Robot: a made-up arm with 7 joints. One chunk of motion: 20 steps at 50 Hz.
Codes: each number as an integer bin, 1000 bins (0 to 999) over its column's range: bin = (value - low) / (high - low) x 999, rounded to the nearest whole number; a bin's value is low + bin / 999 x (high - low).
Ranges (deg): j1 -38..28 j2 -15..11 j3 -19..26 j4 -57..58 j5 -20..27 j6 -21..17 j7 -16..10
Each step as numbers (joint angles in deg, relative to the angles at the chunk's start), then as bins.
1 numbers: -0.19 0.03 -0.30 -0.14 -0.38 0.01 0.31
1 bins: 572 577 415 494 417 552 627
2 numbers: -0.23 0.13 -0.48 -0.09 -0.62 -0.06 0.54
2 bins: 572 581 411 494 412 551 636
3 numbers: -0.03 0.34 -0.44 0.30 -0.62 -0.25 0.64
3 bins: 575 589 412 498 412 546 639
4 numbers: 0.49 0.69 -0.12 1.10 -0.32 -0.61 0.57
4 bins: 583 603 419 505 418 536 637
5 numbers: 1.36 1.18 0.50 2.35 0.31 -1.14 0.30
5 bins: 596 622 433 516 432 522 626
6 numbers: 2.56 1.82 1.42 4.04 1.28 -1.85 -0.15
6 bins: 614 646 453 530 452 503 609
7 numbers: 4.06 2.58 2.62 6.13 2.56 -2.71 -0.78
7 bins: 637 675 480 548 480 481 585
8 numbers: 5.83 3.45 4.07 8.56 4.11 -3.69 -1.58
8 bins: 663 709 512 570 512 455 554
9 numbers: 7.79 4.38 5.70 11.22 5.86 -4.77 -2.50
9 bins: 693 745 548 593 550 427 519
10 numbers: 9.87 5.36 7.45 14.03 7.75 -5.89 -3.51
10 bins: 725 782 587 617 590 397 480
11 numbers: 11.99 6.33 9.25 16.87 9.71 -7.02 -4.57
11 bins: 757 820 627 642 631 368 439
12 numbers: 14.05 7.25 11.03 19.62 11.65 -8.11 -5.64
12 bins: 788 855 667 666 673 339 398
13 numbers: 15.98 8.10 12.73 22.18 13.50 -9.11 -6.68
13 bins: 817 888 704 688 712 313 358
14 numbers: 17.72 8.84 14.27 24.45 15.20 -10.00 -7.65
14 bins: 843 916 739 708 748 289 321
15 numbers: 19.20 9.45 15.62 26.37 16.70 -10.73 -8.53
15 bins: 866 939 769 724 780 270 287
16 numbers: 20.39 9.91 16.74 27.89 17.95 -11.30 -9.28
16 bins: 884 957 793 737 807 255 258
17 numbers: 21.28 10.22 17.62 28.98 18.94 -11.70 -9.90
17 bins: 897 969 813 747 828 244 234
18 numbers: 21.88 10.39 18.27 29.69 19.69 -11.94 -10.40
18 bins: 906 976 827 753 844 238 215
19 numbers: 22.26 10.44 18.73 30.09 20.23 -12.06 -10.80
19 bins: 912 977 838 757 855 235 200
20 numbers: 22.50 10.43 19.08 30.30 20.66 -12.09 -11.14
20 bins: 916 977 845 758 864 234 187
